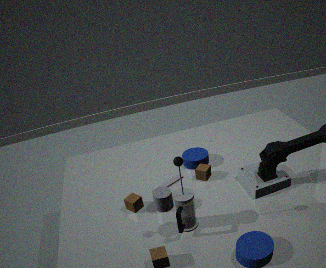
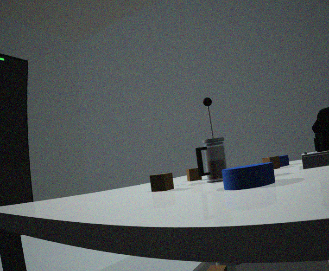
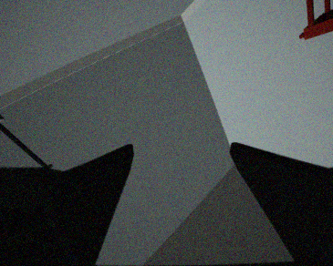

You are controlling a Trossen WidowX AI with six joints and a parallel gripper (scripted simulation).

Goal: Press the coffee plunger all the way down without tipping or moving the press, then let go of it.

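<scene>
My gripper tip is now 1020 mm short of the glass coffee press, 220 mm to the left of it and 10 mm above it.
</scene>
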